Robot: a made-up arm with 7 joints. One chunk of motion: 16 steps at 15 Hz.
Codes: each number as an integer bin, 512 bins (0 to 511) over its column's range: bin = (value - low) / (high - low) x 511, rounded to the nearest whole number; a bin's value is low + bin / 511 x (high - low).
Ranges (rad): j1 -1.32..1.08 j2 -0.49..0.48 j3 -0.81..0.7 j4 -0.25..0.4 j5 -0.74..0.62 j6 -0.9..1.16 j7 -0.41..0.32
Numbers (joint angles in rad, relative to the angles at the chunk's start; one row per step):
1: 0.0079 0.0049 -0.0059 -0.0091 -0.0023 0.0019 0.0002
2: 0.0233 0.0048 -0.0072 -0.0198 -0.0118 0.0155 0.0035
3: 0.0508 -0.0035 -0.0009 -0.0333 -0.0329 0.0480 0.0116
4: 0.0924 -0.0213 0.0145 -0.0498 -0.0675 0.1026 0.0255
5: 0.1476 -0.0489 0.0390 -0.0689 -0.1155 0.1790 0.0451
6: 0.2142 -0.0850 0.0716 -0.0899 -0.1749 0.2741 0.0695
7: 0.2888 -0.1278 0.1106 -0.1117 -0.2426 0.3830 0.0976
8: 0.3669 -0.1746 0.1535 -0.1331 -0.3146 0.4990 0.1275
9: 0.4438 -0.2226 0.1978 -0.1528 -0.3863 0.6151 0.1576
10: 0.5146 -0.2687 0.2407 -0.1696 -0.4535 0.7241 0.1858
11: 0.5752 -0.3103 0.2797 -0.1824 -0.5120 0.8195 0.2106
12: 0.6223 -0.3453 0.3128 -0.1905 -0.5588 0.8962 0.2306
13: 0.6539 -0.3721 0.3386 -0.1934 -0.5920 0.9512 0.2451
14: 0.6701 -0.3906 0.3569 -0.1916 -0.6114 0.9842 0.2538
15: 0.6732 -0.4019 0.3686 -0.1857 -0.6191 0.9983 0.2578
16: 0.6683 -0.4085 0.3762 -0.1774 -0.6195 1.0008 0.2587
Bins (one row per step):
1: 283 261 272 189 277 224 287
2: 286 261 272 181 274 227 289
3: 292 256 274 170 266 235 295
4: 301 247 279 157 253 249 305
5: 312 232 287 142 235 268 319
6: 327 213 298 126 212 291 336
7: 343 191 312 109 187 318 355
8: 359 166 326 92 160 347 376
9: 376 141 341 76 133 376 397
10: 391 117 356 63 108 403 417
11: 404 95 369 53 86 427 434
12: 414 76 380 47 68 446 448
13: 420 62 389 44 56 459 459
14: 424 52 395 46 48 467 465
15: 424 46 399 51 45 471 467
16: 423 43 401 57 45 472 468

